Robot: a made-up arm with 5 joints.
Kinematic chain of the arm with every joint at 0, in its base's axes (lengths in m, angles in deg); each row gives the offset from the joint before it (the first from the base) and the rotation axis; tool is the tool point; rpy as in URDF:
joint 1: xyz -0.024 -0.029 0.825 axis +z
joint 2: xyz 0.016 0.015 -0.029 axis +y
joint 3: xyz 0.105 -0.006 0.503 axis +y
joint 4: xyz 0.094 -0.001 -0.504 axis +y
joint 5: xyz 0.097 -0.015 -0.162 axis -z
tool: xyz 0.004 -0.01 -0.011 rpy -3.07 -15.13 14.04
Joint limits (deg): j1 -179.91..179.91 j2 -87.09..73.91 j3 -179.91..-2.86 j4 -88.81..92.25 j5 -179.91..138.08
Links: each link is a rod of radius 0.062 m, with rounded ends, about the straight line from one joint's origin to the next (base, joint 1, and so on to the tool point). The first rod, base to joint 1, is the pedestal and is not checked.
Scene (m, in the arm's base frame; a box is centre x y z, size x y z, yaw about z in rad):
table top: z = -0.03
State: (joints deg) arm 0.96 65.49 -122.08 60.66 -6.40
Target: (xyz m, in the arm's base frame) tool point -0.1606 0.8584 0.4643
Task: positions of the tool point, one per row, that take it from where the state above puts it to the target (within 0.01 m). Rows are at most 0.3 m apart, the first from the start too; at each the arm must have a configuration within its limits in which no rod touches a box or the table.
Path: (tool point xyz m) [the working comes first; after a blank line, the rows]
Joints at the target: 99.80 57.83 -100.07 75.16 -6.22
Straight joint move there: clear.

1: 1.0004 0.2299 0.5170
2: 0.8853 0.4603 0.5051
3: 0.7202 0.6501 0.4943
4: 0.5180 0.7891 0.4849
5: 0.2935 0.8710 0.4766
6: 0.0622 0.8934 0.4698
7: -0.1605 0.8584 0.4643

